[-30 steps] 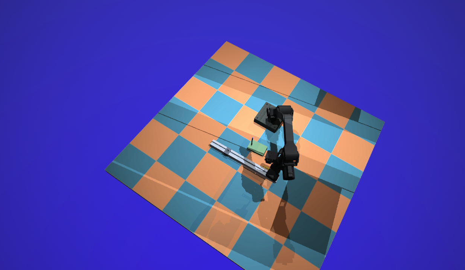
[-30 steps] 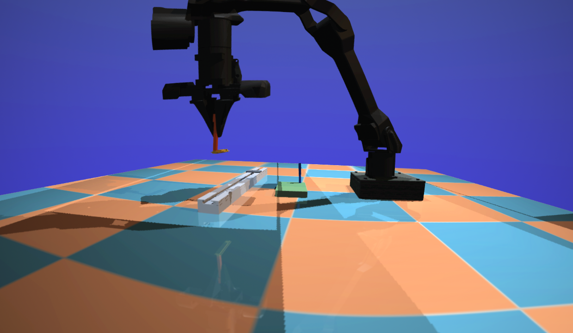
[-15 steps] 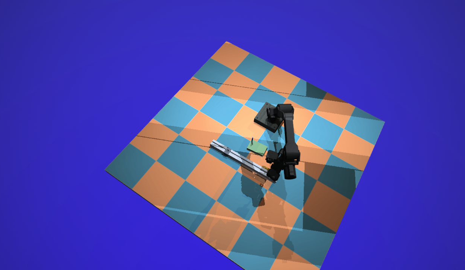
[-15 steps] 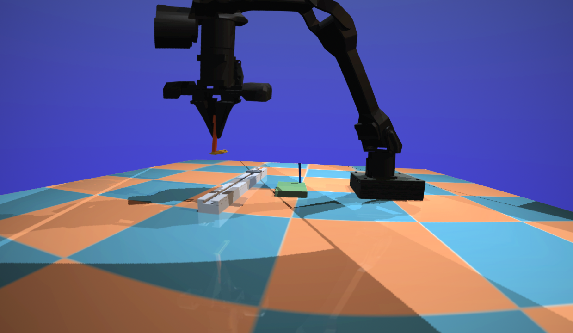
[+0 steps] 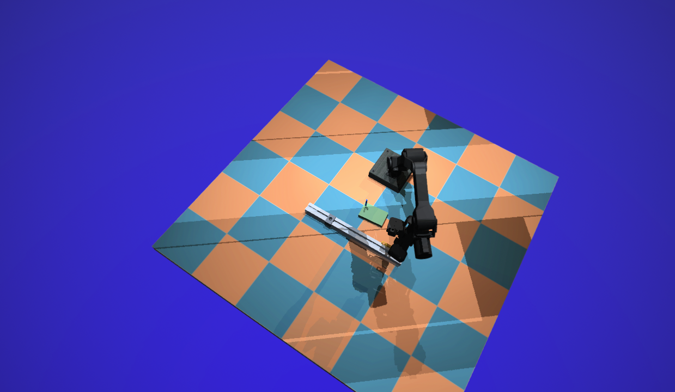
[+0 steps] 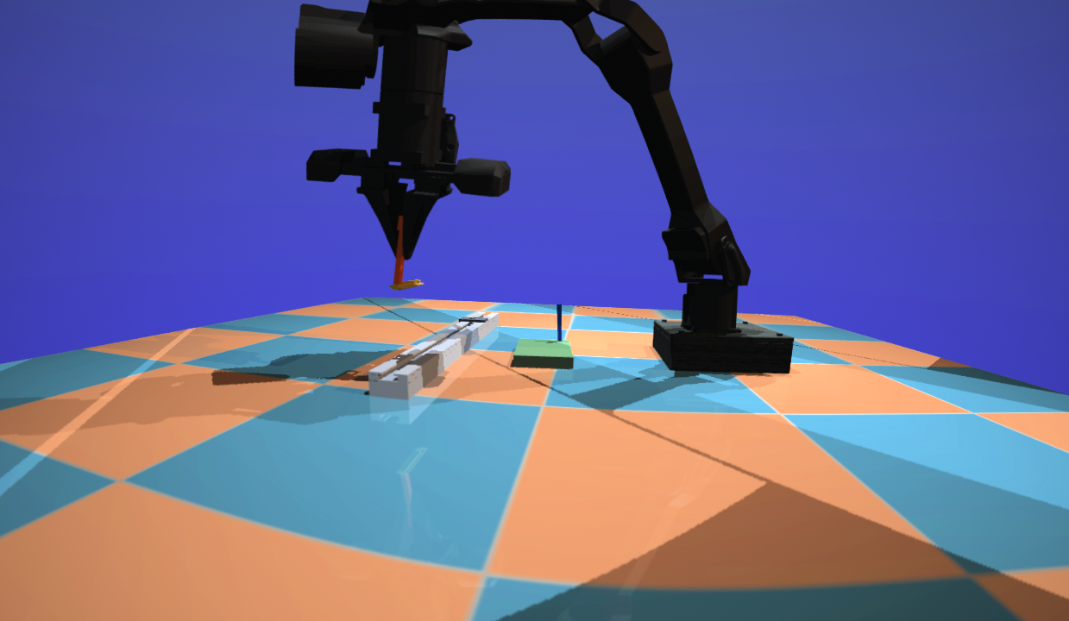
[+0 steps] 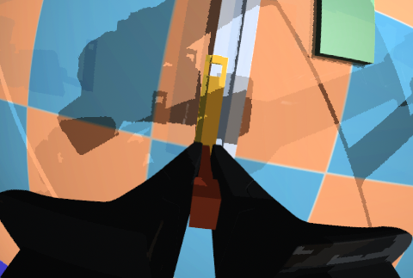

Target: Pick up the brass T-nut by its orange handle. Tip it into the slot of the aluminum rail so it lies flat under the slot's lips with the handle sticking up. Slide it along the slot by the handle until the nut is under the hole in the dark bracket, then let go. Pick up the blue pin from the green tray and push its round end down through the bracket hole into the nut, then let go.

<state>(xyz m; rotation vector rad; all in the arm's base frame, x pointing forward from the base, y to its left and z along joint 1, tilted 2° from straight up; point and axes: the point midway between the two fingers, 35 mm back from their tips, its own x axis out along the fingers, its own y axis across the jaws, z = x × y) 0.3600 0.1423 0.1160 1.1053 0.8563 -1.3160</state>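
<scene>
The brass T-nut is 20 mm to the right of my gripper tip. Also, from my gripper tip: green tray (160 mm behind, 160 mm to the right, 120 mm below); blue pin (170 mm behind, 180 mm to the right, 100 mm below).
</scene>
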